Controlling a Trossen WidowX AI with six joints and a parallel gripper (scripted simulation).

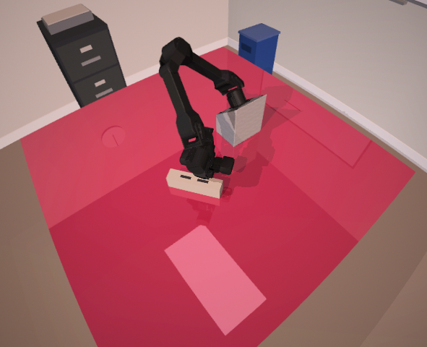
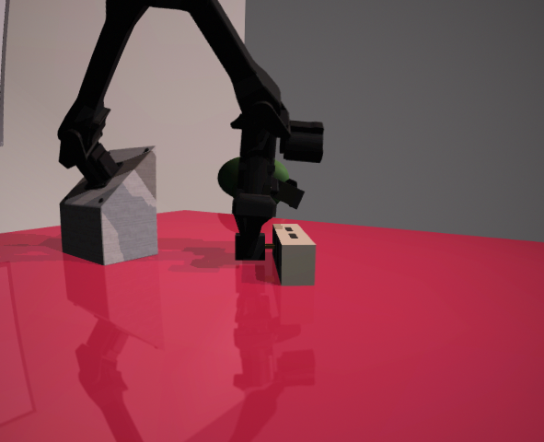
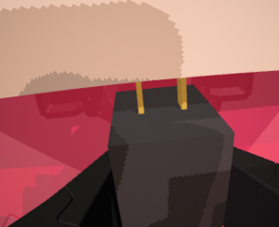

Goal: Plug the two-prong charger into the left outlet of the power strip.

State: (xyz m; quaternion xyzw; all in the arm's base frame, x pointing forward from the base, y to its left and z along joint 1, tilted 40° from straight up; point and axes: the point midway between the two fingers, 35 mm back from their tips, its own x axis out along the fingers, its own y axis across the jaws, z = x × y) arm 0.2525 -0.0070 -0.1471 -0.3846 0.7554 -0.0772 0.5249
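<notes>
Now: the charger 1 cm ahead of my gripper tip, 1 cm to the left of it and 1 cm above it.
</notes>
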